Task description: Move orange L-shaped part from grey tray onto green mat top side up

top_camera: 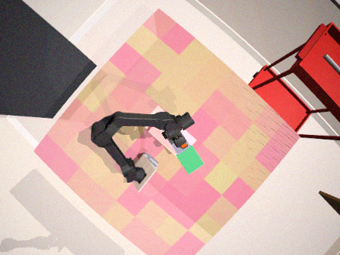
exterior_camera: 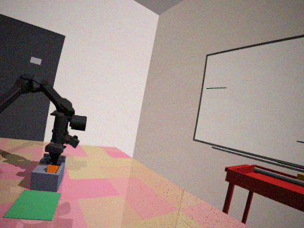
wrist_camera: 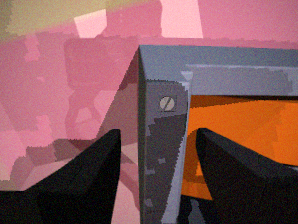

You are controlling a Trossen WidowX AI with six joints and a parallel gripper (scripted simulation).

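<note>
My gripper tip is now 50 mm to the left of the orange L-shaped part and 30 mm past it. From my gripper tip the other things lie so: green mat 210 mm to the right, 80 mm behind, 70 mm below.
</note>
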